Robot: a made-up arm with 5 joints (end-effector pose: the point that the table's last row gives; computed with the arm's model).
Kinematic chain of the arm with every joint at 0, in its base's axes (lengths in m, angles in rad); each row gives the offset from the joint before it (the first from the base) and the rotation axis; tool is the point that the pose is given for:
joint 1: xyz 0 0 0.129 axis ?
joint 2: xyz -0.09 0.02 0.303 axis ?
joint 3: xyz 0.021 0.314 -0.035 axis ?
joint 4: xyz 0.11 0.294 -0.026 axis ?
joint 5: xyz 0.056 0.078 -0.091 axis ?
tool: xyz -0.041 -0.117 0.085
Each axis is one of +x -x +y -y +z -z.
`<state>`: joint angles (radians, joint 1 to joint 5).
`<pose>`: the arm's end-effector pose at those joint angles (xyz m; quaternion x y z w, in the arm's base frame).
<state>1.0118 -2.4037 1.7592 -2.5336 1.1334</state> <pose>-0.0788 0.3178 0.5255 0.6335 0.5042 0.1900 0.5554</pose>
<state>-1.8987 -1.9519 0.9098 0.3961 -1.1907</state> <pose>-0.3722 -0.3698 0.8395 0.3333 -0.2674 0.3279 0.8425</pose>
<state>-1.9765 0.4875 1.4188 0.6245 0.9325</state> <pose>-0.3215 -0.0782 0.1528 0.1265 0.3113 0.0456 0.9408</pose>
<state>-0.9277 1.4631 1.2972 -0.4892 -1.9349</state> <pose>-0.3328 0.1281 -0.1024 0.9919 -0.0520 -0.0973 0.0626</pose>
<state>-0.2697 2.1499 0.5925 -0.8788 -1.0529</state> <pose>-0.4224 0.5179 0.1869 -0.7001 0.4088 0.3384 0.4779</pose>
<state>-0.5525 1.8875 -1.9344 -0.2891 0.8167</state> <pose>-0.3576 0.2493 0.7226 0.6520 0.7306 0.2019 0.0193</pose>
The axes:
joint 1: -z
joint 2: +y
joint 3: -z
joint 4: +y
joint 5: +x

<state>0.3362 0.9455 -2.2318 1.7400 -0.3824</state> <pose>-0.2247 0.3562 0.6254 -0.3110 0.3193 0.8767 0.1807</pose>
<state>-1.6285 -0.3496 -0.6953 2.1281 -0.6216</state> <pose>-0.6665 -0.1699 0.3125 -0.8157 0.0991 0.5643 0.0802</pose>
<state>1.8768 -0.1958 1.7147 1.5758 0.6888</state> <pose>0.2281 -0.2449 0.4056 -0.6125 0.4457 0.5730 0.3127</pose>
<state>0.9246 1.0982 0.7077 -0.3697 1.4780</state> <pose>0.2447 0.3674 0.0105 0.4077 -0.1208 -0.7303 0.5346</pose>
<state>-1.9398 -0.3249 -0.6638 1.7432 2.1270</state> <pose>-0.3749 -0.5339 0.3028 -0.0892 0.6565 0.2309 0.7125</pose>
